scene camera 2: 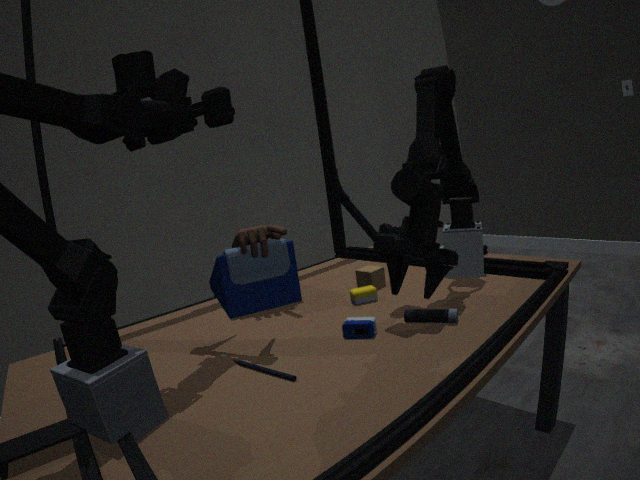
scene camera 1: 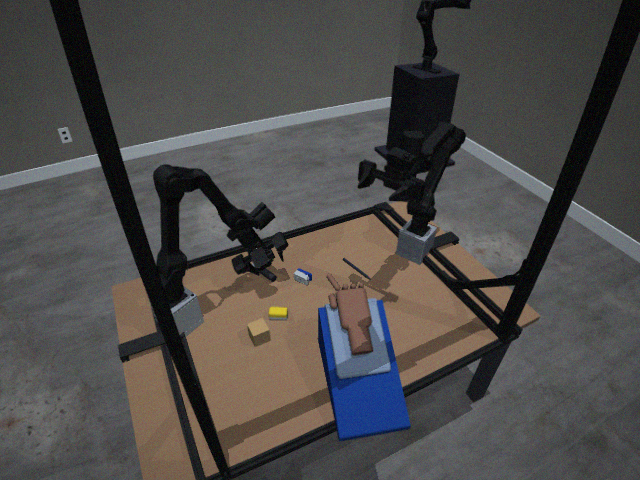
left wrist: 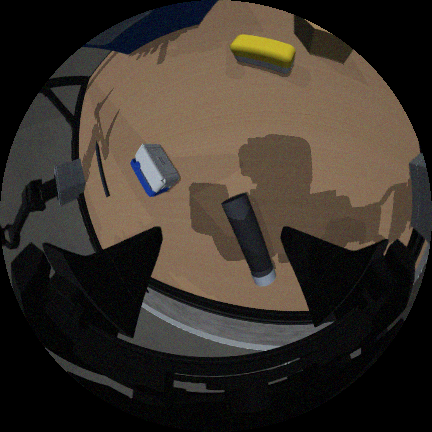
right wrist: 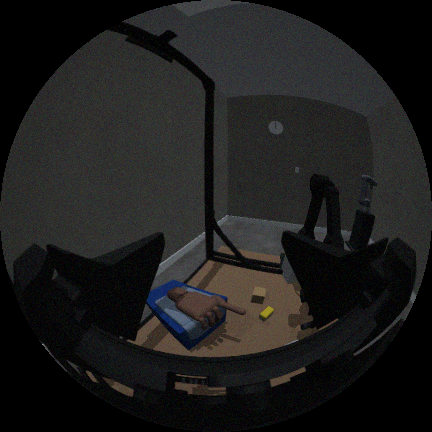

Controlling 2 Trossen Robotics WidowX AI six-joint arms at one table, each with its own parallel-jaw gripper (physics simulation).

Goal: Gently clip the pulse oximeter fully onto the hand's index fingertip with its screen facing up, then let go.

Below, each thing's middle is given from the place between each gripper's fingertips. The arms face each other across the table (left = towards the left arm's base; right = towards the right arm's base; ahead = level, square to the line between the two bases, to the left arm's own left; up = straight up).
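Labels:
Grey pad on blue wedge (scene camera 1: 367,399): 47 cm behind my left hand, 9 cm to the right of it and 1 cm below it. Yellow block (left wrist: 273,54): 17 cm behind my left hand, 4 cm to the left of it and 4 cm below it. Going by their middles, the yellow block is the nearest to my left hand of the things named here.
Yellow block: 80 mm ahead of my right hand, 250 mm to the left of it and 420 mm below it. My right hand is 220 mm past the grey pad on blue wedge, 130 mm to the right of it and 390 mm above it. By its middle, the yellow block is nearer to my left hand than to my right hand.

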